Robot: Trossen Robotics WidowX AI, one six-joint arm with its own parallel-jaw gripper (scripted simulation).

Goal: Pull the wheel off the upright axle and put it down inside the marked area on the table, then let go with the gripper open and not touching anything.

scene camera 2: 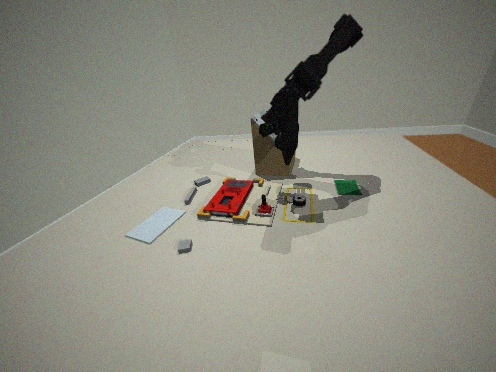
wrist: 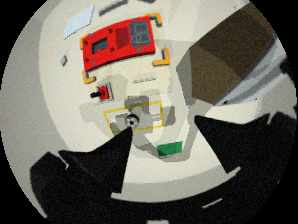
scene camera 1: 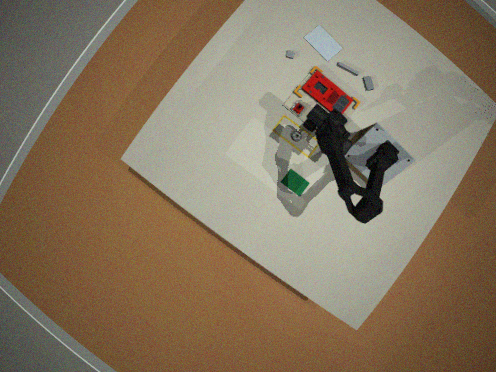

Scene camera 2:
gripper: 288,159
red plate: 228,201
pale blue sheet: 147,231
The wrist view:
gripper: 163,124
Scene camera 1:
red plate: 324,91
